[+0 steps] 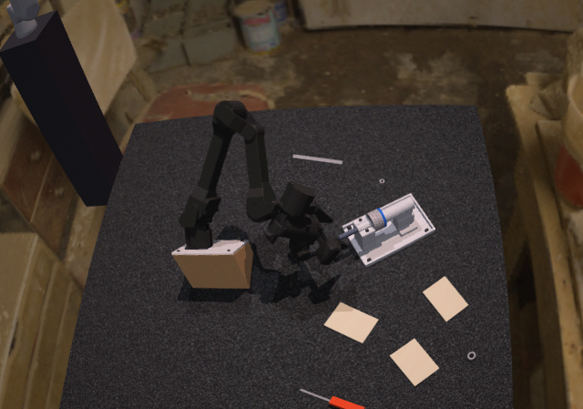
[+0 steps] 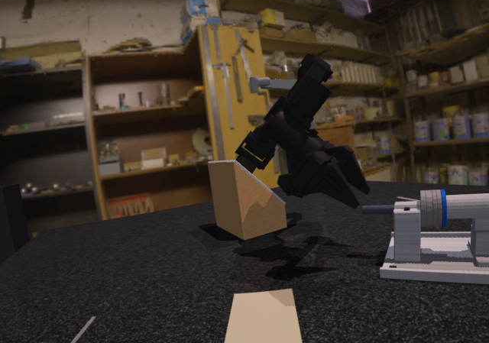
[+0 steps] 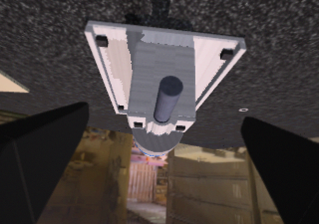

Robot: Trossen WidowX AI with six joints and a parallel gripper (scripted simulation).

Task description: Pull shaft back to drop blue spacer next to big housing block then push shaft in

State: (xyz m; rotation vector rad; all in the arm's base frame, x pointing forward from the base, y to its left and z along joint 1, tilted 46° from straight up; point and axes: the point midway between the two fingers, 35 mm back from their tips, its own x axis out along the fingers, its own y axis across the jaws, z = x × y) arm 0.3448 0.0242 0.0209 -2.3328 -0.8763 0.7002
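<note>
My gripper tip is 70 mm short of the blue-grey shaft, 40 mm to the right of it and 20 mm above it. The rest, counted from my gripper tip: blue spacer (110 mm ahead, 50 mm to the left, 20 mm below).
</note>
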